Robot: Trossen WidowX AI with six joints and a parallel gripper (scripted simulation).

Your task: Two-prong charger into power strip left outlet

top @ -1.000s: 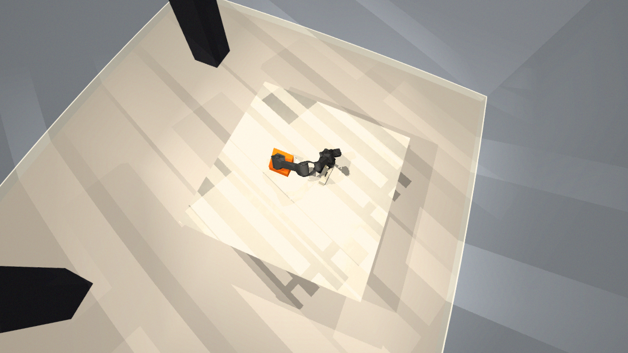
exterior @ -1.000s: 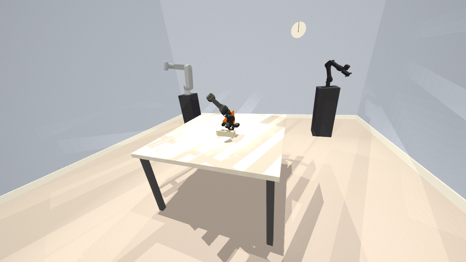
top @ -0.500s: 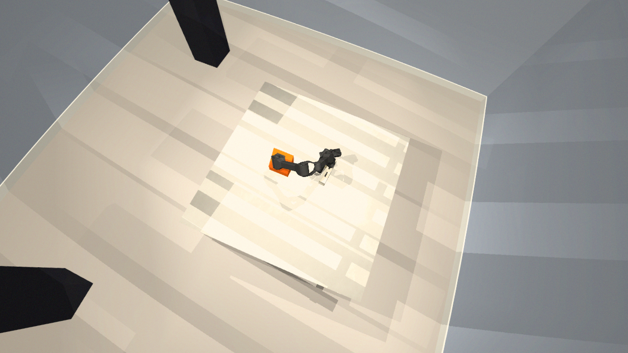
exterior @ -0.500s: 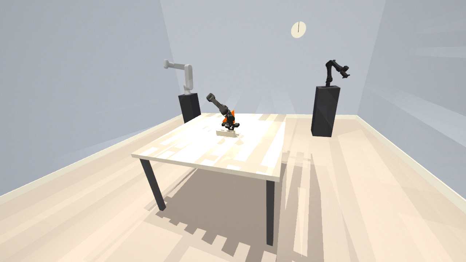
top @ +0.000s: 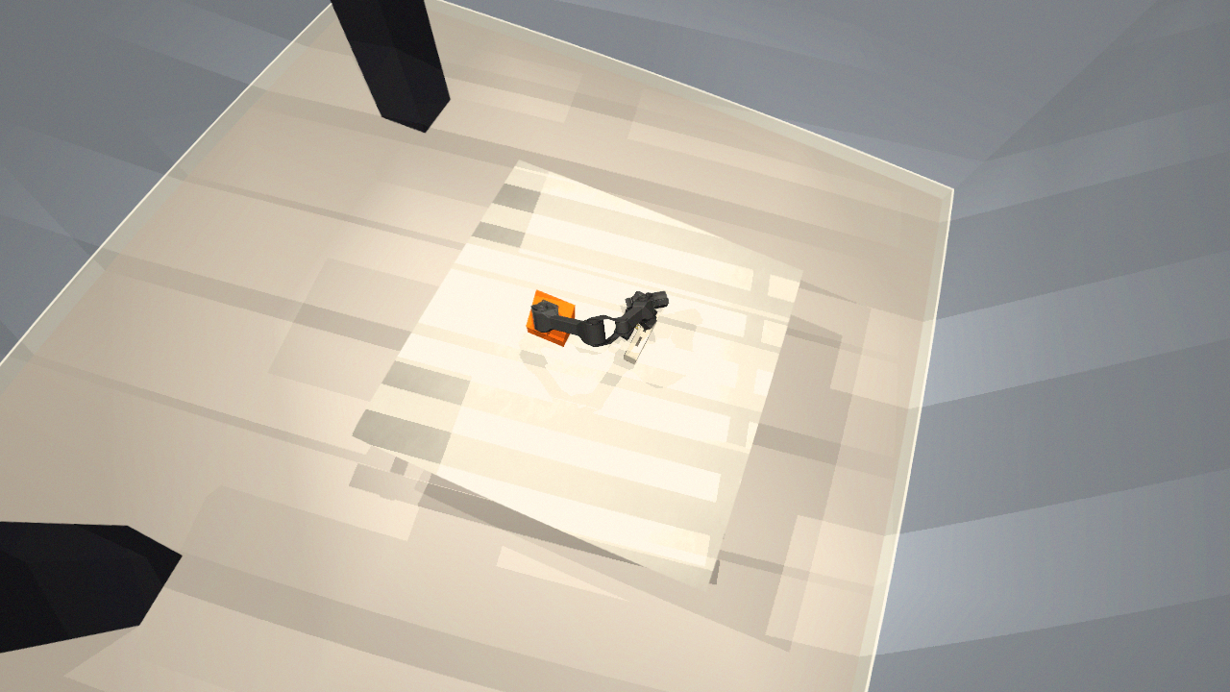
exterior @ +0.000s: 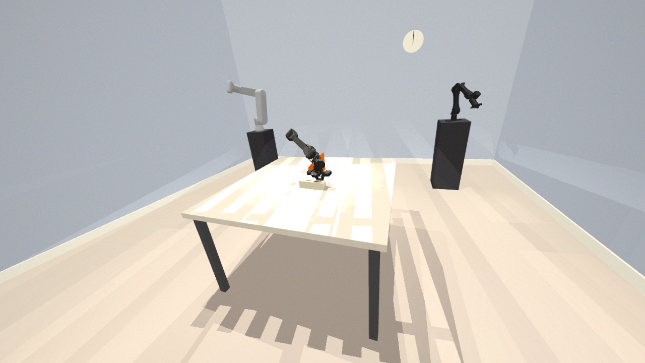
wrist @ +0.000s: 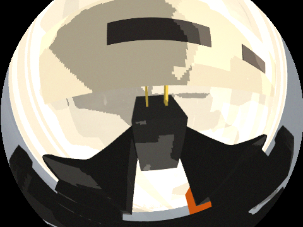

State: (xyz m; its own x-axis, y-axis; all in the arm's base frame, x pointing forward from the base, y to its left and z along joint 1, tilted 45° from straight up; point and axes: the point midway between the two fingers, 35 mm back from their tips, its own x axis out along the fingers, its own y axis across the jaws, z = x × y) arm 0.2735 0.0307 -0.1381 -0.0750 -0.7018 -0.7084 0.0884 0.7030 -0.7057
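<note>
Right now the black two-prong charger is 20 mm ahead of my gripper tip and 10 mm above it.
</note>
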